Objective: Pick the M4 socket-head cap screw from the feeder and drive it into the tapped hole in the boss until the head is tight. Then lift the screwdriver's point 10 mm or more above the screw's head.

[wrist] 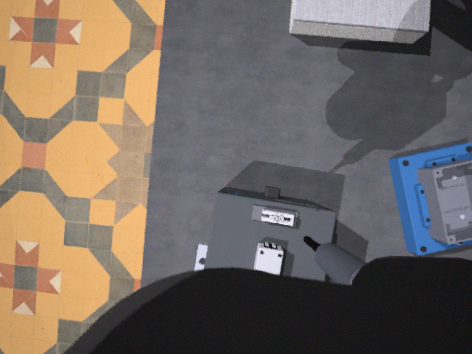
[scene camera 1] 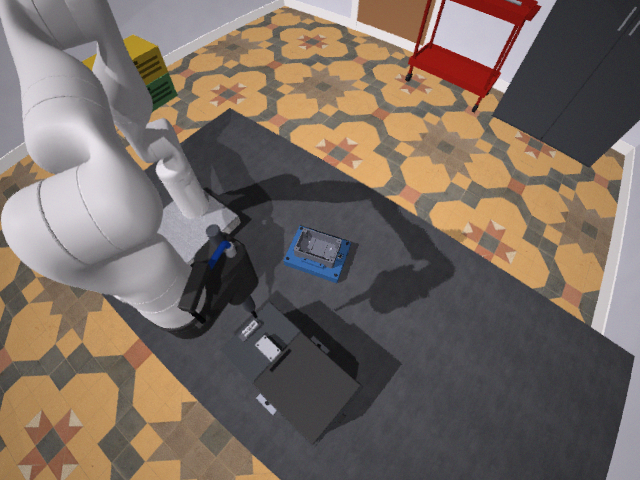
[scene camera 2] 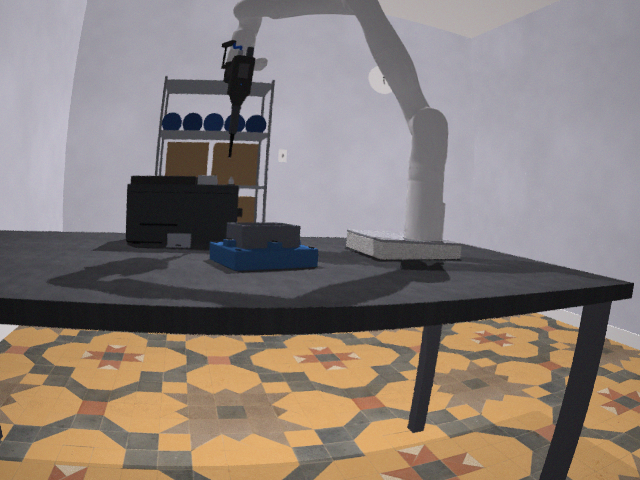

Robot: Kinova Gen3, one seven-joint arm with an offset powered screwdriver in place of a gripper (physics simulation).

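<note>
The feeder (scene camera 1: 310,390) (scene camera 2: 180,212) (wrist: 227,235) is a dark box with a small white block (scene camera 1: 267,347) (wrist: 269,260) and a bright slotted insert (scene camera 1: 250,328) (wrist: 278,217) on its top face. My screwdriver (scene camera 1: 254,314) (scene camera 2: 230,155) (wrist: 307,240) points down, its tip clear above the feeder's top in scene camera 2. In the wrist view the tip shows right of the block and insert. The tip is too small and dark to tell whether it carries a screw. The grey housing (scene camera 1: 315,257) (scene camera 2: 263,235) (wrist: 429,200) is apart from the tool; its boss hole cannot be made out.
The housing sits on a blue fixture (scene camera 1: 330,273) (scene camera 2: 273,260) (wrist: 405,200) beside the feeder. The arm's pale base block (scene camera 1: 178,232) (scene camera 2: 413,251) (wrist: 360,30) stands on the dark table (scene camera 1: 491,361) (scene camera 2: 361,289) (wrist: 200,100). A shelf rack (scene camera 2: 219,86) stands behind the table.
</note>
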